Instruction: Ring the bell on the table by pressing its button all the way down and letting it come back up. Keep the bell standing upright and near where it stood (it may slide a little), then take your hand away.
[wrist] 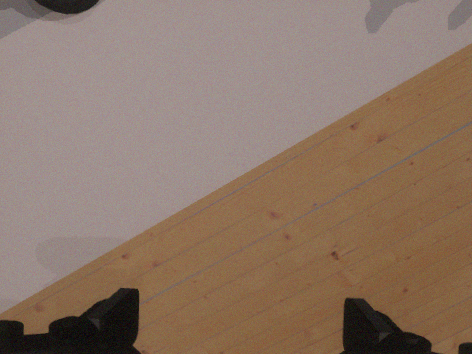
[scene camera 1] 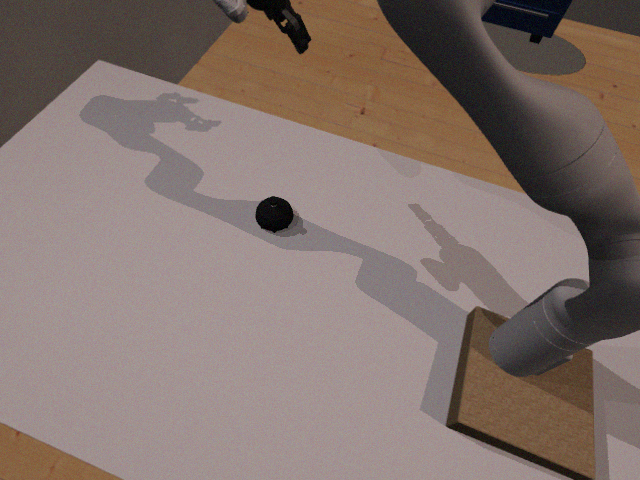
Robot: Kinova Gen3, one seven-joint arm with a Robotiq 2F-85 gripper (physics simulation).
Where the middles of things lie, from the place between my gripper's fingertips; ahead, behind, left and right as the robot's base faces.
I see my gripper 3 cm past the bell [scene camera 1: 273,218], 19 cm to the right of it and 29 cm above it.
